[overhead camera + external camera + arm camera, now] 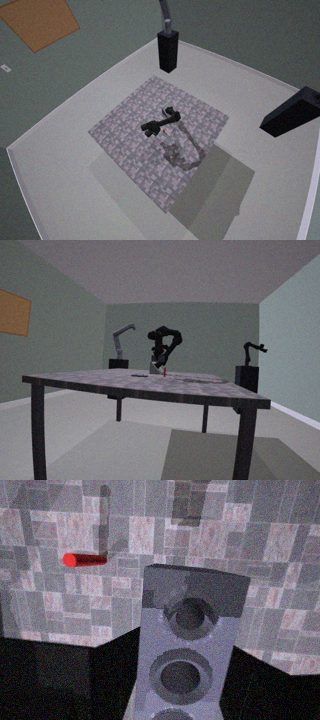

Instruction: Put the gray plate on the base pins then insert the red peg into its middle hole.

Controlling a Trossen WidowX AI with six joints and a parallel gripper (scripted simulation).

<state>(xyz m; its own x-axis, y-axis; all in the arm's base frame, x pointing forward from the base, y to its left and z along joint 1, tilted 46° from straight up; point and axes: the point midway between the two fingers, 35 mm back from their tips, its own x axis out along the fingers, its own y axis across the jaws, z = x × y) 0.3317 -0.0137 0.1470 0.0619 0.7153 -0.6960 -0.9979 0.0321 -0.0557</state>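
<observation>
Now: gripper tip 14 cm to the left of the dark flat base and 13 cm above it. Also, from my gripper tip: gray plate 3 cm above; red peg 11 cm behind, 4 cm to the left, 10 cm below.
</observation>
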